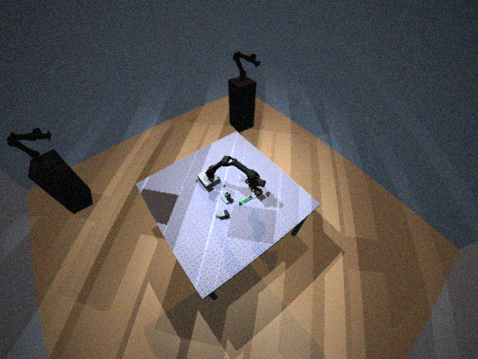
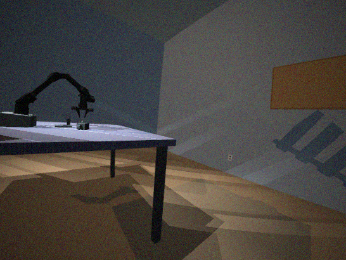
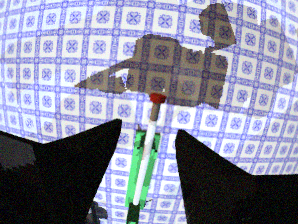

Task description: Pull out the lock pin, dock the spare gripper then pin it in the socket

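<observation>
The green bracket is 10 cm to the right of my gripper tip, 5 cm below it and 1 cm ahead of it. Round my gripper tip: mount 23 cm to the right, 10 cm behind, 3 cm below; spare gripper 36 cm to the right, 6 cm below, 2 cm ahead.
</observation>
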